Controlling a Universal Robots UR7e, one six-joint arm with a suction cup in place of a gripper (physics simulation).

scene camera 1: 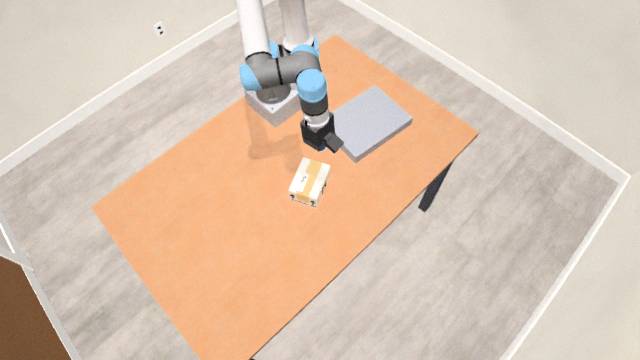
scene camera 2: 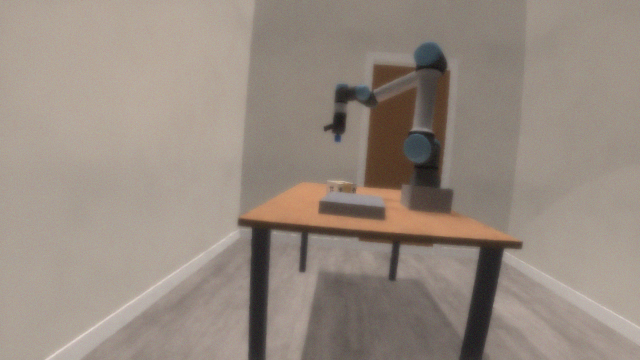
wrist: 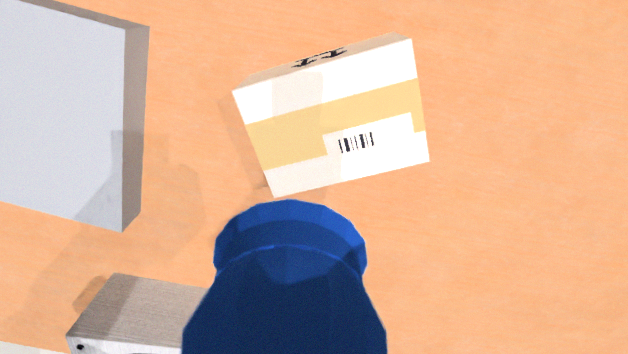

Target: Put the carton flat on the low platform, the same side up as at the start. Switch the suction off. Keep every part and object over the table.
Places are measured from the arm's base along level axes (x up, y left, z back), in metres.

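Pixels of known places: hand at its tool point: (scene camera 2: 337, 141) (wrist: 290, 264); arm's base at its link origin: (scene camera 1: 273, 90) (scene camera 2: 424, 186).
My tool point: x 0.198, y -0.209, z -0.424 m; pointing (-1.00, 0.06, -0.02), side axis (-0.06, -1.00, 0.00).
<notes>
Ahead of a thing's pixels: the offset from my tool point to its top centre. Level surfaces: height alone.
A white carton @[dx -0.223, dy -0.018, dz +0.043 m] (scene camera 1: 308, 182) (scene camera 2: 341, 187) (wrist: 338, 117) with a yellow tape band and a barcode label on its top lies flat on the table, beside the low platform and apart from it. The grey low platform @[dx -0.256, dy +0.361, dz +0.047 m] (scene camera 1: 372, 121) (scene camera 2: 352, 205) (wrist: 60, 105) bears no object. My gripper, a blue suction cup (scene camera 1: 321, 148) (scene camera 2: 338, 138) (wrist: 290, 225), hangs high above the table with nothing on it. In the wrist view the cup shows just below the carton's near edge. The carton's underside is hidden.
The orange table @[dx -0.304 m] (scene camera 1: 215, 240) (scene camera 2: 280, 212) (wrist: 525, 200) carries the carton, the platform and the arm's grey base block (scene camera 1: 275, 117) (scene camera 2: 427, 199) (wrist: 135, 305). The base block stands at one long edge of the table.
</notes>
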